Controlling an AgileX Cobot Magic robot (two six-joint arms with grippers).
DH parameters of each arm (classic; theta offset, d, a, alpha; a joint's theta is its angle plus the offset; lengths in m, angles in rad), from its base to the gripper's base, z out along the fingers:
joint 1: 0 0.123 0 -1.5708
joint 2: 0.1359 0 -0.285 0
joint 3: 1.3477 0 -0.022 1.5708
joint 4: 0 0.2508 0 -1.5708
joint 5: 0 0 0.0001 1.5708
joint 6: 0 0.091 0 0
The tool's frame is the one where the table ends.
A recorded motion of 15 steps. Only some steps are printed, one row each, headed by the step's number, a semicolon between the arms.
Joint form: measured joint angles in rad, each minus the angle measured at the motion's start. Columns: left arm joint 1, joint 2, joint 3, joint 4, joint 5, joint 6; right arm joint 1, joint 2, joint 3, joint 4, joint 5, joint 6.
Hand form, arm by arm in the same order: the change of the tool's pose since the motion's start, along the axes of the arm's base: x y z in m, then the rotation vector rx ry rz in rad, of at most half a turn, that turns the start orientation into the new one. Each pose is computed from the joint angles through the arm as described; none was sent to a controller.
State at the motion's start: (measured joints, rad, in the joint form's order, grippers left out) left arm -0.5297 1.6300 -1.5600 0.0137 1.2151 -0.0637; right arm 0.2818 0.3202 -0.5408 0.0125 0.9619 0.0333
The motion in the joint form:
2: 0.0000 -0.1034 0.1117 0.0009 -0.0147 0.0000; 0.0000 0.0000 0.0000 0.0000 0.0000 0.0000
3: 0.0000 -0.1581 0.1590 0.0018 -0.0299 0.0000; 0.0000 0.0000 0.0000 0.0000 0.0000 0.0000
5: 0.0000 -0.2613 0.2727 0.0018 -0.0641 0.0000; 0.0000 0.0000 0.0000 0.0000 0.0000 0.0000
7: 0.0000 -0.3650 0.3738 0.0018 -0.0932 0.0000; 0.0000 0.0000 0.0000 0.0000 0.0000 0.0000
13: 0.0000 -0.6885 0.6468 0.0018 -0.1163 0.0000; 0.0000 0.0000 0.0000 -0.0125 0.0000 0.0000
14: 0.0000 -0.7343 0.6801 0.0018 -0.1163 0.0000; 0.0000 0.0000 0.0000 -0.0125 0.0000 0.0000
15: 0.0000 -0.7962 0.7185 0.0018 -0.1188 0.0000; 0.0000 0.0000 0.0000 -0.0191 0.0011 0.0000
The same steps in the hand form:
2: -0.0245 0.0144 0.0023 -0.0025 -0.0060 -0.0002; 0.0000 0.0000 0.0000 0.0000 0.0000 0.0000
3: -0.0364 0.0215 0.0060 -0.0131 -0.0259 -0.0004; 0.0000 0.0000 0.0000 0.0000 0.0000 0.0000
5: -0.0598 0.0352 0.0038 -0.0251 -0.0464 -0.0009; 0.0000 0.0000 0.0000 0.0000 0.0000 0.0000
7: -0.0830 0.0487 0.0022 -0.0411 -0.0737 -0.0013; 0.0000 0.0000 0.0000 0.0000 0.0000 0.0000
13: -0.1541 0.0903 -0.0119 -0.0782 -0.1373 -0.0016; 0.0003 -0.0009 0.0000 -0.0114 -0.0033 -0.0038
14: -0.1635 0.0958 -0.0147 -0.0845 -0.1481 -0.0016; 0.0003 -0.0009 0.0000 -0.0114 -0.0033 -0.0038
15: -0.1754 0.1028 -0.0171 -0.0976 -0.1705 -0.0016; 0.0003 -0.0014 -0.0001 -0.0178 -0.0040 -0.0058

